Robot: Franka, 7 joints.
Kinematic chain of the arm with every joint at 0, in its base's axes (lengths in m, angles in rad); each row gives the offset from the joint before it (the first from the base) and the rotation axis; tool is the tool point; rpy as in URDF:
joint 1: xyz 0 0 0.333 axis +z
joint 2: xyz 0 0 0 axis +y
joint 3: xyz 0 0 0.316 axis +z
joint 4: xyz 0.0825 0 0 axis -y
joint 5: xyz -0.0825 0 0.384 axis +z
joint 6: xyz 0 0 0 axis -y
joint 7: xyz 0.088 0 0 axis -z
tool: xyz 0 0 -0.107 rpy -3.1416 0 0
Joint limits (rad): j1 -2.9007..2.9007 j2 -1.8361..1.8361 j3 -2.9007..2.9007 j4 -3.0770..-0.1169 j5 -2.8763..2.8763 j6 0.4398..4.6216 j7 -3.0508..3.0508
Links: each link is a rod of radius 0.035 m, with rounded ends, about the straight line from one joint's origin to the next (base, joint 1, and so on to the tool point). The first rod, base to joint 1, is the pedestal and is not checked.
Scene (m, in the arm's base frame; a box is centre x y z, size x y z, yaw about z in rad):
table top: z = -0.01
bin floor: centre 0.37 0.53 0 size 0.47 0.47 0.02 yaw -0.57
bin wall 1: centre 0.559 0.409 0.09 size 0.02 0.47 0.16 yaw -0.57
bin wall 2: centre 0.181 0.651 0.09 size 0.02 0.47 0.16 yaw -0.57
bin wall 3: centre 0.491 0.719 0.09 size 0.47 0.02 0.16 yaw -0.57
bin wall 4: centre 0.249 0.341 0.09 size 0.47 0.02 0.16 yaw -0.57
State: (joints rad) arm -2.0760 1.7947 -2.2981 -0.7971 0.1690 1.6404 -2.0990
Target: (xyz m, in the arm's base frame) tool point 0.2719 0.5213 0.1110
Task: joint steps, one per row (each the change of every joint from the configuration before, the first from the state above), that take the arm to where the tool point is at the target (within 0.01 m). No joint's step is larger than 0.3 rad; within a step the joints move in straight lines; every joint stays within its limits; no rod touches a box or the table.
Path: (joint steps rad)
1: -0.0245 -0.2877 -0.0670 -0.1011 -0.0111 0.0225 0.0000
2: -0.0246 -0.2878 -0.0669 -0.1011 -0.0111 0.0225 0.0000
3: -0.0245 -0.2877 -0.0670 -0.1011 -0.0110 0.0225 0.0000
4: -0.0245 -0.2878 -0.0669 -0.1011 -0.0111 0.0224 0.0000
5: -0.0245 -0.2877 -0.0670 -0.1011 -0.0111 0.0225 0.0000
6: -0.0246 -0.2877 -0.0669 -0.1011 -0.0111 0.0225 0.0000
7: -0.0245 -0.2878 -0.0670 -0.1011 -0.0110 0.0225 0.0000
8: -0.0245 -0.2877 -0.0669 -0.1011 -0.0111 0.0225 0.0000
9: -0.0246 -0.2878 -0.0670 -0.1011 -0.0111 0.0225 0.0000

